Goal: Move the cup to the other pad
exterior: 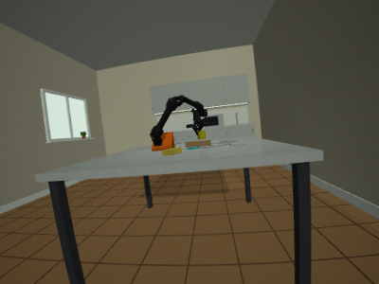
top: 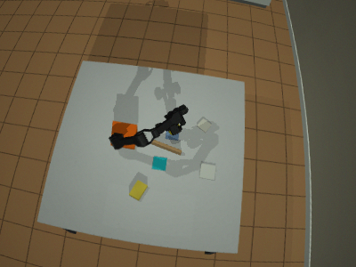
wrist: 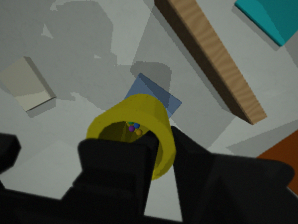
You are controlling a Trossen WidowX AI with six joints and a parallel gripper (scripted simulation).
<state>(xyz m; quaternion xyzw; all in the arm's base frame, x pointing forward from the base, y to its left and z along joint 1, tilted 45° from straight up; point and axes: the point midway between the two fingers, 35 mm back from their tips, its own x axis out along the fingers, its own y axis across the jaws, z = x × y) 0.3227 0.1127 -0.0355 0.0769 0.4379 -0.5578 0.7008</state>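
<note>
My gripper tip is 21 cm to the left of the teal pad, 9 cm above it and 3 cm past it. From my gripper tip the other things lie so: wooden bar (9 cm to the right, 7 cm below); blue pad (9 cm below, 2 cm to the left, 2 cm ahead); yellow cup (2 cm to the left, 2 cm ahead).
</note>
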